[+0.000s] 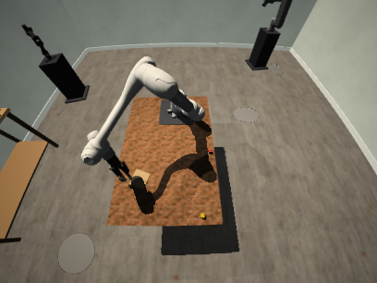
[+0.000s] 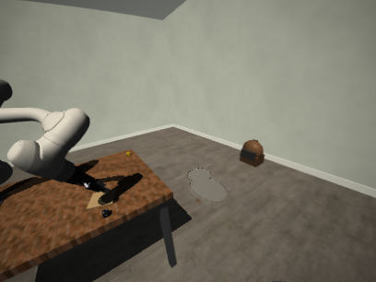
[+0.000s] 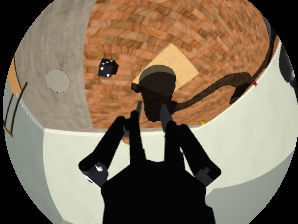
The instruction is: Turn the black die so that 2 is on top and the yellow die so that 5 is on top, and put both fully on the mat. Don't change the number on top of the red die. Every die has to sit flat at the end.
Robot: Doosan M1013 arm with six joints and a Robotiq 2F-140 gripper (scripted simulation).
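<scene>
The black die lies 10 cm below my hand, 9 cm to the right of it and 4 cm behind it. Also, from my hand: yellow die (53 cm to the left, 38 cm ahead, 10 cm below); then tan mat (11 cm below, 7 cm to the left, 1 cm behind); then red die (74 cm to the left, 14 cm behind, 10 cm below).
</scene>
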